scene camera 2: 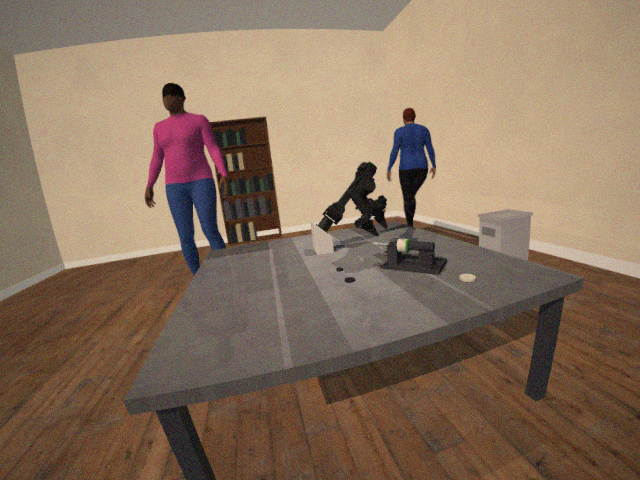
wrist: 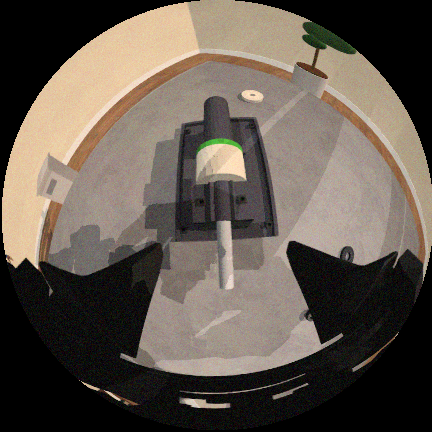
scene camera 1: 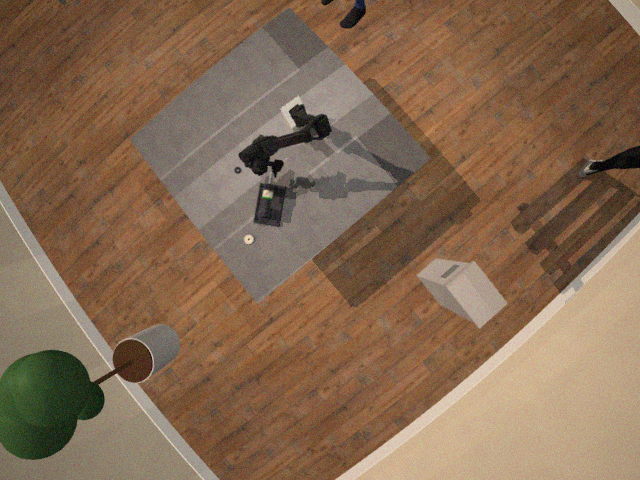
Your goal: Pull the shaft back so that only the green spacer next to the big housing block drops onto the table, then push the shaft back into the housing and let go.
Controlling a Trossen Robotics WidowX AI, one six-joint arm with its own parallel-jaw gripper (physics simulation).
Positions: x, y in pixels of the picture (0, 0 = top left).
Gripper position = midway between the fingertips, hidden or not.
The gripper [scene camera 2: 382, 232] is open, with nothing in its grasp. Also in view: a grey shaft [wrist: 223, 230].
